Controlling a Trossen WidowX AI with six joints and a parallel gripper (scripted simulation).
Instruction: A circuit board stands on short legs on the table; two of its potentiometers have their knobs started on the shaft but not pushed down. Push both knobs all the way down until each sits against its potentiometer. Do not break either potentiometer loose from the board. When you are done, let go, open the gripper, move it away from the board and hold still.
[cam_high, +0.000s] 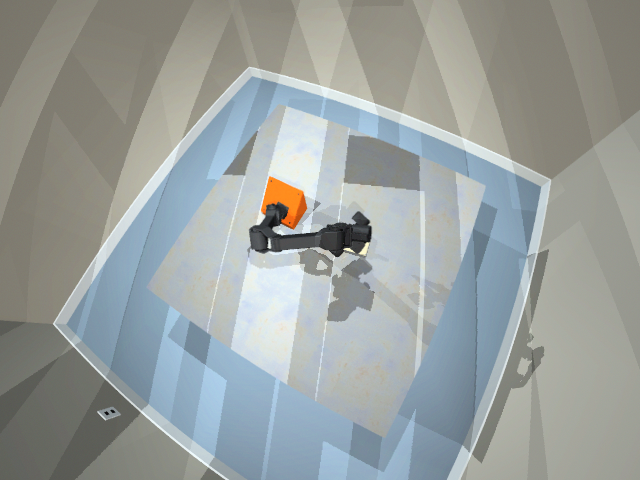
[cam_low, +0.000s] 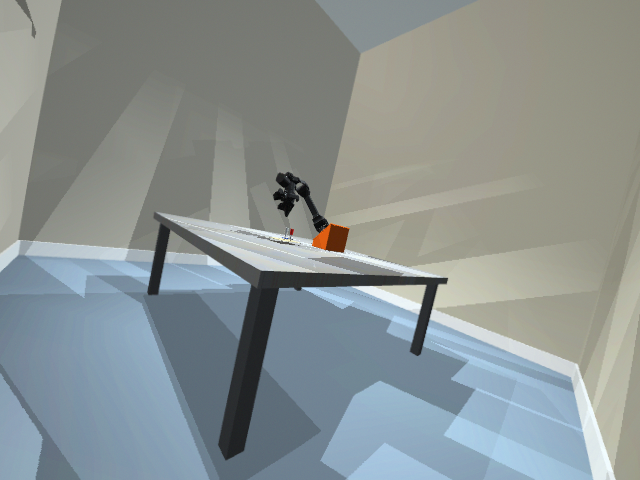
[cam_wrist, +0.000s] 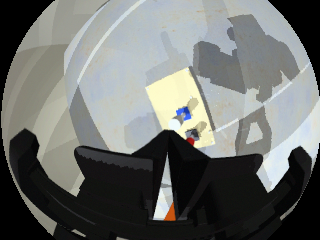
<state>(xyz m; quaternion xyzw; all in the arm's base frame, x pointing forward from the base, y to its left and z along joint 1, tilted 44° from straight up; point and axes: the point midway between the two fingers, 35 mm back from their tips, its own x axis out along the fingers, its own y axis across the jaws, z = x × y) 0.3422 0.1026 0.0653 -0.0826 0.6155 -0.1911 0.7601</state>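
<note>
My gripper tip is now 60 mm past the red knob and 80 mm above it.
</note>
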